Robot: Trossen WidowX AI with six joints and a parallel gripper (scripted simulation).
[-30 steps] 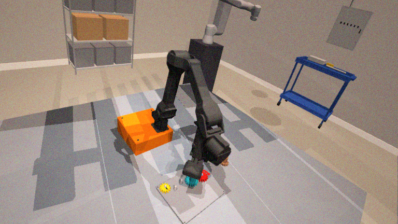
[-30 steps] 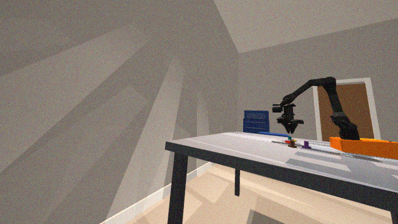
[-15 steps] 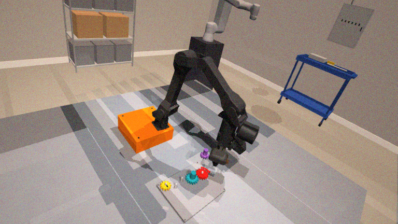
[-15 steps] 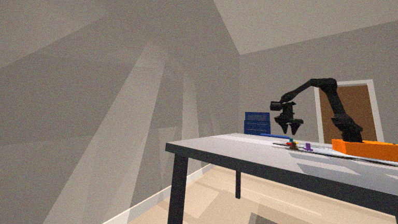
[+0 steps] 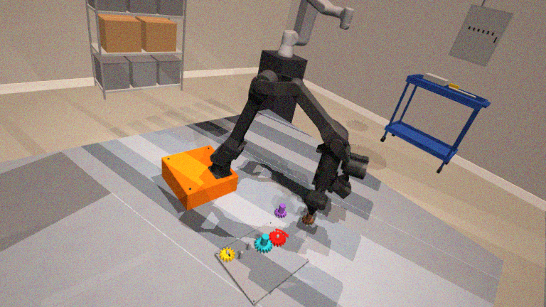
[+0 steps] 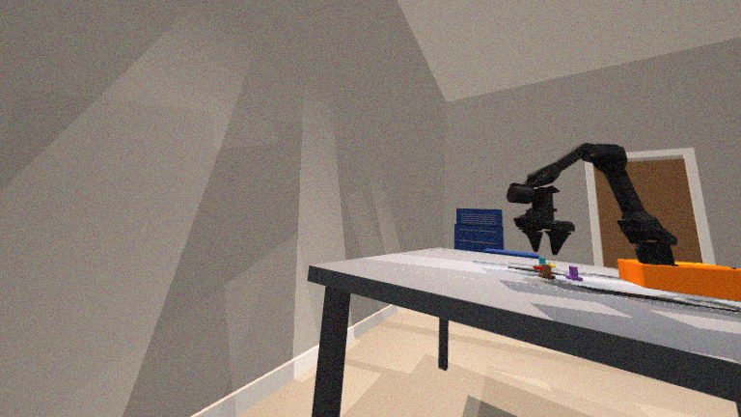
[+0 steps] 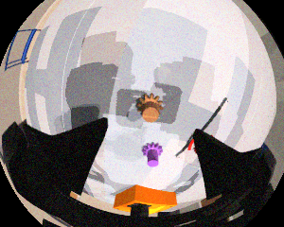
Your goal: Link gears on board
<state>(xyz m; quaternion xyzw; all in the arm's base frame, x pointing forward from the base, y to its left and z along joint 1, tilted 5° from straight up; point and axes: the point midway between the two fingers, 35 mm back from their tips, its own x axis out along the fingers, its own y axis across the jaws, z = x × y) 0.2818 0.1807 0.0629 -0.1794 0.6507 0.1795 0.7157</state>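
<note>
Right now the brown gear is 60 mm below my gripper tip. Round my gripper tip: red arrow (10 mm behind, 120 mm to the right, 70 mm below); then purple gear (70 mm behind, 60 mm to the right, 60 mm below); then red gear (10 mm ahead, 150 mm to the right, 60 mm below).
</note>
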